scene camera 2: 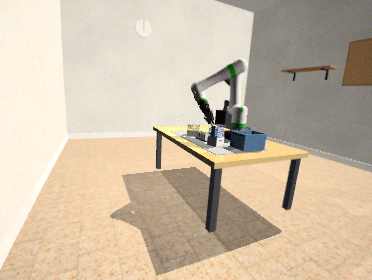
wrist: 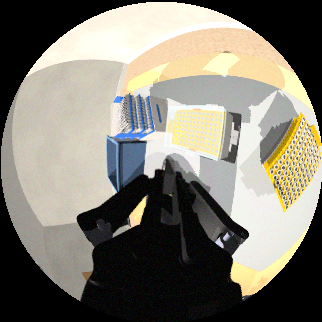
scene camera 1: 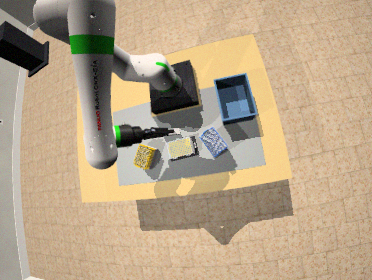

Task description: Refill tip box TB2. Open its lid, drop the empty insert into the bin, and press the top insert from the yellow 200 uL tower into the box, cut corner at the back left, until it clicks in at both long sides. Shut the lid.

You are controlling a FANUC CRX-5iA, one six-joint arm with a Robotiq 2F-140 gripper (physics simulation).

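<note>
Tip box TB2 (scene camera 1: 181,148) (scene camera 2: 202,135) (wrist: 197,131) stands mid-mat with a yellow insert inside. Its clear lid appears down over the insert; whether the lid is latched or the insert is clicked in, I cannot tell. The yellow 200 uL tower (scene camera 1: 145,157) (scene camera 2: 193,128) (wrist: 295,162) stands to the box's left in scene camera 1. The blue bin (scene camera 1: 240,119) (scene camera 2: 248,141) (wrist: 131,160) is at the back right; no insert is discernible in it. My gripper (scene camera 1: 174,131) (scene camera 2: 212,123) (wrist: 167,166) is shut and empty, above and just behind the box. The cut corner cannot be made out.
A blue tip tower (scene camera 1: 213,142) (scene camera 2: 217,131) (wrist: 134,116) stands between the box and the bin. A dark holder (wrist: 232,150) surrounds the box's edge. The robot's black base plate (scene camera 1: 159,104) is behind. The grey mat (scene camera 1: 245,157) lies on the wooden table (scene camera 1: 100,195).
</note>
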